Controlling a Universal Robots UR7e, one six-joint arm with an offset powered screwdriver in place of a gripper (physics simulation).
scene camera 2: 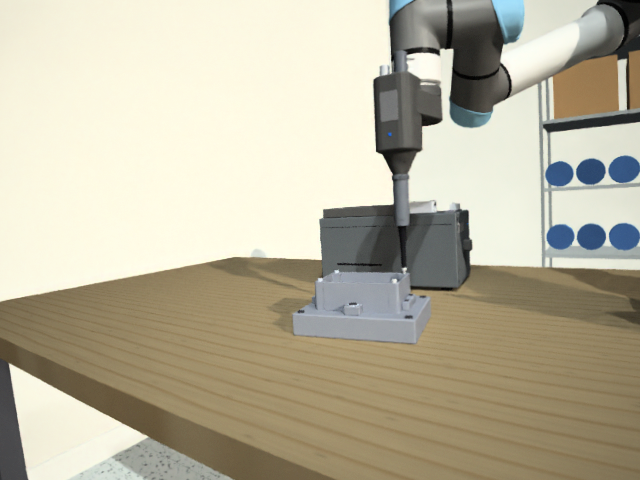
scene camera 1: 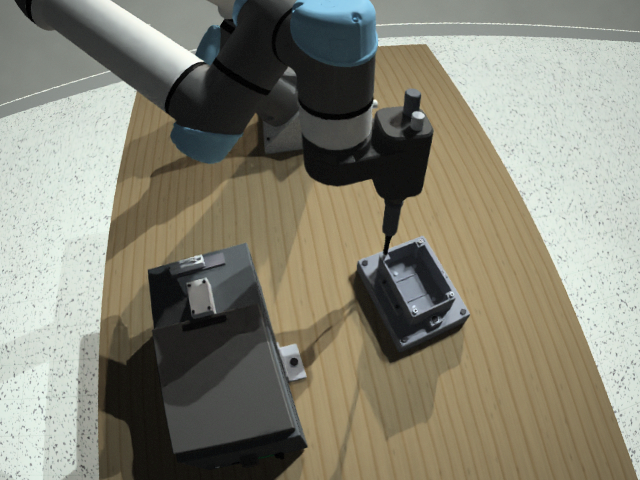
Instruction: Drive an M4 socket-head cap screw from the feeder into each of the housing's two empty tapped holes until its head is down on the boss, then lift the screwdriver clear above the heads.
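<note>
The grey housing [scene camera 1: 409,289] [scene camera 2: 361,296] stands upright on its wide base. My screwdriver [scene camera 1: 385,252] [scene camera 2: 403,266] points down at one corner boss, the one at the upper left of the housing's walls in scene camera 1. A small pale screw head [scene camera 2: 404,270] shows right under the bit, very low at the boss and touching the bit tip; its shank does not show. Pale screw heads also sit low on the other corners: one [scene camera 1: 420,241], another [scene camera 1: 450,294] and a third [scene camera 1: 415,311]. The dark feeder [scene camera 1: 222,387] [scene camera 2: 341,242] stands beside the housing, apart from it.
A small light plate [scene camera 1: 288,355] with a dark round spot sticks out from the feeder's side facing the housing. A light metal block [scene camera 1: 200,297] sits on the feeder's top. The wooden table [scene camera 1: 491,392] [scene camera 2: 258,377] carries everything. A shelf rack [scene camera 2: 589,124] stands behind at the right.
</note>
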